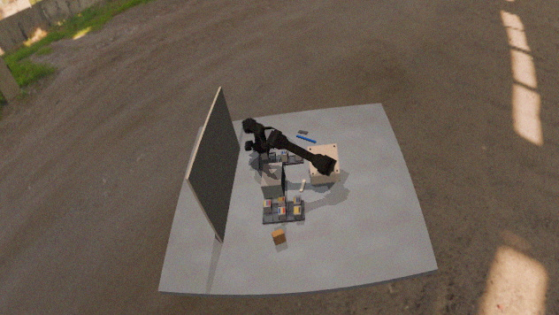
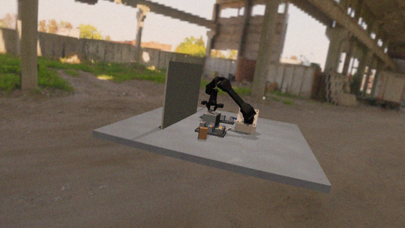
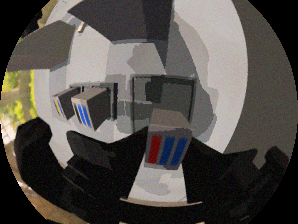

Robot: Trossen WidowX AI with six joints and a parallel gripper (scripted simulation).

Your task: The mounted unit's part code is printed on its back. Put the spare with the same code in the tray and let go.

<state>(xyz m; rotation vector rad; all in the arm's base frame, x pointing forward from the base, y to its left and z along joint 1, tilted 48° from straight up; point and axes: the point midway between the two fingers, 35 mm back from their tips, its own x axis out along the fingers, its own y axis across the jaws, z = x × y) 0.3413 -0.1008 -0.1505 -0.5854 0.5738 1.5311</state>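
The spare is 20 mm above my gripper tip. From my gripper tip the other things lie so: grey mounted unit (60 mm behind, 220 mm to the left, 10 mm above); blue stick (230 mm behind, 160 mm to the right, 40 mm below); dark tray (40 mm below).
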